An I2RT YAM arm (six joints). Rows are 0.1 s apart.
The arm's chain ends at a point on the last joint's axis. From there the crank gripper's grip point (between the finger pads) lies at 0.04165 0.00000 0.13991 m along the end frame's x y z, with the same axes.
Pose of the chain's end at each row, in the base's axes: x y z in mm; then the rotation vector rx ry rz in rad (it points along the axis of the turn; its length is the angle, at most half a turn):
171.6 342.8 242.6 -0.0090 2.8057 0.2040
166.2 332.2 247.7 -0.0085 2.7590 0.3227
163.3 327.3 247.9 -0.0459 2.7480 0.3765
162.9 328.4 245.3 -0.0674 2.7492 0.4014
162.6 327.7 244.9 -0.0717 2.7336 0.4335
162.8 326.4 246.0 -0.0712 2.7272 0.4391
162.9 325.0 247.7 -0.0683 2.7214 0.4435
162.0 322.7 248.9 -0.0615 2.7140 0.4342
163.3 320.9 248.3 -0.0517 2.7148 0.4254
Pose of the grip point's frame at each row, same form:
177.1 363.4 98.2 -0.0090 2.8057 0.2040
176.6 365.1 105.9 -0.0085 2.7590 0.3227
173.6 365.2 107.3 -0.0459 2.7480 0.3765
172.1 368.5 105.2 -0.0674 2.7492 0.4014
173.1 371.1 105.9 -0.0717 2.7336 0.4335
174.1 370.5 107.3 -0.0712 2.7272 0.4391
174.9 369.6 109.2 -0.0683 2.7214 0.4435
175.4 366.6 110.3 -0.0615 2.7140 0.4342
177.0 364.0 109.5 -0.0517 2.7148 0.4254

